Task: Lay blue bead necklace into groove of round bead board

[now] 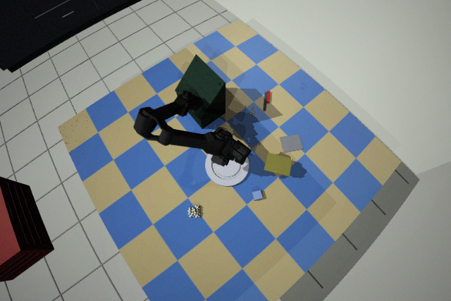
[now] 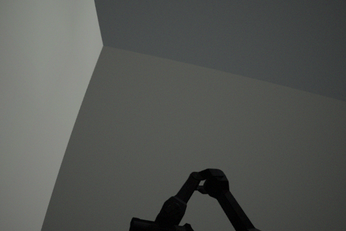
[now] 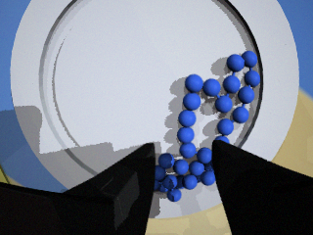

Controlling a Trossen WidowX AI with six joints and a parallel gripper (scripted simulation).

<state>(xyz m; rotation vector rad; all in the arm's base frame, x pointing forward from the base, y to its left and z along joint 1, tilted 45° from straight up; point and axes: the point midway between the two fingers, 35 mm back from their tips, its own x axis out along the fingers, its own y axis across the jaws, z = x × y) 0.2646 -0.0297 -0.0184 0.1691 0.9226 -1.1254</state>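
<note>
My gripper tip is now 30 mm short of the round white bead board, 30 mm above it and 10 mm to the left of it. Also, from my gripper tip: small blue cube: 220 mm ahead, 30 mm below, 20 mm to the left; grey square: 310 mm to the left, 110 mm ahead, 40 mm below; yellow pad: 190 mm to the left, 160 mm ahead, 40 mm below.
</note>
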